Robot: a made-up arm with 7 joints.
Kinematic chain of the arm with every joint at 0, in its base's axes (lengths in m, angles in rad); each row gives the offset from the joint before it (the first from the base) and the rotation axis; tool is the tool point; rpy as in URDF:
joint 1: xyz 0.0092 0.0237 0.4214 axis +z
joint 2: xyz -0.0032 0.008 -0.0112 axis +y
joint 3: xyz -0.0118 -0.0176 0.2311 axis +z
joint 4: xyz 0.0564 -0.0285 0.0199 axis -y
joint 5: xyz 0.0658 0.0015 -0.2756 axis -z
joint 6: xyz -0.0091 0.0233 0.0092 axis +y
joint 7: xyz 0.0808 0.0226 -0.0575 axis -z
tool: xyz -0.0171 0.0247 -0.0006 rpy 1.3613 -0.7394 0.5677
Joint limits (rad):
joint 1: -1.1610..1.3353
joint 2: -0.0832..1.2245
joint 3: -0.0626..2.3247
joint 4: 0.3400..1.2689
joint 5: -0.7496..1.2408
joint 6: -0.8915..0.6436
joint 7: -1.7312..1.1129
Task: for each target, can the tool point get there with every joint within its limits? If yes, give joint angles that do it. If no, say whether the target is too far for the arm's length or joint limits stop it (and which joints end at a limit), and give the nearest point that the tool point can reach.
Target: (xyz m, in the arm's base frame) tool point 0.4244 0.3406 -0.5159
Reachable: no: too far | nearest point 0.2928 0.2401 0.0699 | short by 0.609 m
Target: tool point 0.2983 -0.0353 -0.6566
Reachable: no: too far | nearest point 0.2689 -0.0293 0.0552 | short by 0.712 m
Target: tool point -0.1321 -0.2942 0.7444
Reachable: no: joint limits stop it (at a limit: joint 1, joint 3, joint 4, joint 6, joint 7) | nearest point -0.2106 -0.2227 0.6939 | short by 0.118 m
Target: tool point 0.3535 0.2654 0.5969
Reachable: yes | joints -0.6115 0.2753 1.3832 1.0938 1.0439 0.2078 -0.3481
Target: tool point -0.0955 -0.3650 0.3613
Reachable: no: joint limits stop it (at a limit: joint 1, joint 3, joint 5, joint 7) | nearest point 0.0167 -0.3218 0.3605 | short by 0.120 m
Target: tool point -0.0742 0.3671 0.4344
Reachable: yes | joints 0.8022 0.4058 0.9678 0.6646 0.1744 -0.2954 -0.1948
